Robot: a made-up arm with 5 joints.
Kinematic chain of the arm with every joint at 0, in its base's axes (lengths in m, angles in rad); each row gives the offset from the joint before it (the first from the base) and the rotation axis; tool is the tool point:
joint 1: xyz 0 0 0.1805 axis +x
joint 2: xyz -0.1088 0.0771 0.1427 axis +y
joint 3: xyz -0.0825 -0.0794 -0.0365 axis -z
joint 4: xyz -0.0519 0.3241 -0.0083 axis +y
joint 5: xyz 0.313 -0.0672 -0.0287 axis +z
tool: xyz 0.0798 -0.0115 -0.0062
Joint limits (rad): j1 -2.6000..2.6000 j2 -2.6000..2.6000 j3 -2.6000..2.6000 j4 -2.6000..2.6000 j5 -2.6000..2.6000
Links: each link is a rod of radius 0.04 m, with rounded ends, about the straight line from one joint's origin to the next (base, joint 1, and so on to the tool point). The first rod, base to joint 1, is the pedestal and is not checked.
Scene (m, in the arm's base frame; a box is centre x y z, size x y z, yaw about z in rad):
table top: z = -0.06
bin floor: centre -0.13 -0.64 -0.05 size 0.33 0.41 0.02 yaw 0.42
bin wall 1: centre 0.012 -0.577 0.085 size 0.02 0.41 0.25 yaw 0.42
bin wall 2: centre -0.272 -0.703 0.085 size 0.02 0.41 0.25 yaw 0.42
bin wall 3: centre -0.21 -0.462 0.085 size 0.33 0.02 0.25 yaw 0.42
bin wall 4: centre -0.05 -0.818 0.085 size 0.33 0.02 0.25 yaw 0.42
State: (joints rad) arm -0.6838 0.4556 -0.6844 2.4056 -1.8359
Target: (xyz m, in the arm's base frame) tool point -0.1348 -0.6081 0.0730
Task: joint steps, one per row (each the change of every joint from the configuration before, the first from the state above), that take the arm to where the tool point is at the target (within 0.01 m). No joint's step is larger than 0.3 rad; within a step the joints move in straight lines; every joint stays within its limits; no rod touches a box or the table.
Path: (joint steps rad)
1: 0.2922 0.2118 -0.0613 0.0278 0.0666
2: 0.2923 0.2118 -0.0612 0.0277 0.0665
3: 0.2922 0.2118 -0.0613 0.0278 0.0666
4: 0.2923 0.2117 -0.0612 0.0278 0.0665
5: 0.2922 0.2118 -0.0613 0.0278 0.0666
6: 0.2923 0.2118 -0.0613 0.0277 0.0665
7: 0.2922 0.2118 -0.0612 0.0278 0.0666

